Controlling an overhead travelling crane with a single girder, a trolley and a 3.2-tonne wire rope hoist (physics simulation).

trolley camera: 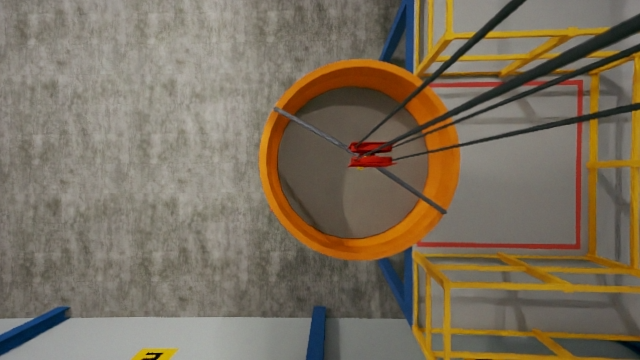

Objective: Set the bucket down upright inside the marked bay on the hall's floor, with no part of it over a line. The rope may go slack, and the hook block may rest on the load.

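Observation:
The orange bucket (pixel 270 165) hangs upright in the middle of the view, its open top towards the camera. Its grey bail (pixel 312 129) runs up to the red hook block (pixel 370 155), which carries it over the bucket's opening. The ropes run taut to the upper right. The bucket's left and middle parts are over the rough concrete hall floor (pixel 150 150); its right part overlaps the edge of the light grey deck. Its height above the floor cannot be told. The marked bay on the hall's floor does not show; the bucket hides the floor beneath it.
Right of the bucket, a red-lined rectangle (pixel 579 165) lies on the light grey deck (pixel 510 200). Yellow railings (pixel 593 200) stand above, below and right of it. A blue beam (pixel 410 30) runs along the deck's edge. Another blue beam (pixel 316 335) and a yellow sign (pixel 155 354) show at the bottom.

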